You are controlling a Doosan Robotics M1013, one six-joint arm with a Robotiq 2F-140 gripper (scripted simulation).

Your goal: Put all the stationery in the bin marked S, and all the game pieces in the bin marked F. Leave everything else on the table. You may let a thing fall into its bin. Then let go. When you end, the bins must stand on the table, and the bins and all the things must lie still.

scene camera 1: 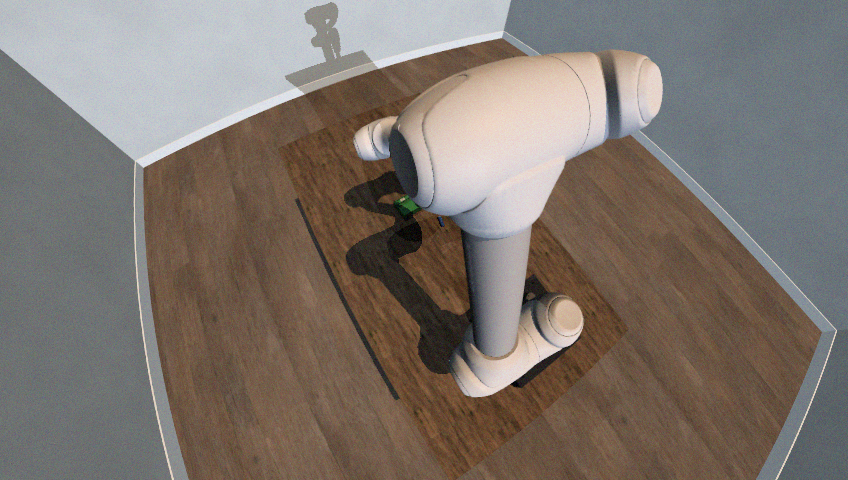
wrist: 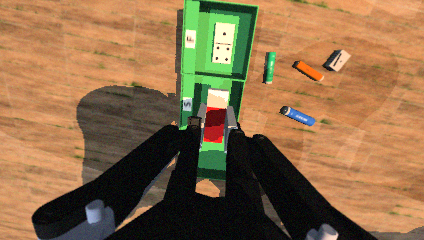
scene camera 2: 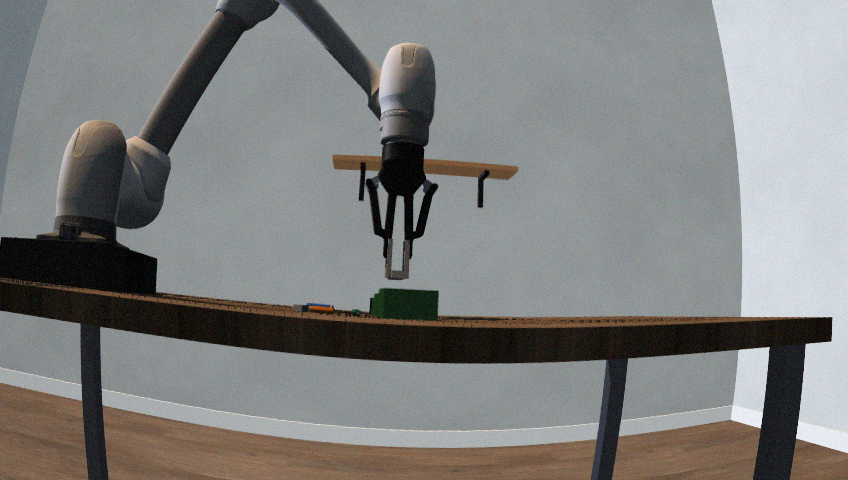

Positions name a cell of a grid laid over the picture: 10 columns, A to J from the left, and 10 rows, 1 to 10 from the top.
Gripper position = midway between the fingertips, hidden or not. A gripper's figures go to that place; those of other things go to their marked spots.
Scene:
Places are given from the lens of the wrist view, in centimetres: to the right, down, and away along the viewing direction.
gripper (wrist: F5): 0, -1, 22
white domino (wrist: F2): 2, -12, 24
red block (wrist: F5): 1, -2, 20
The marked spots on the red block and the white domino are 10 cm apart.

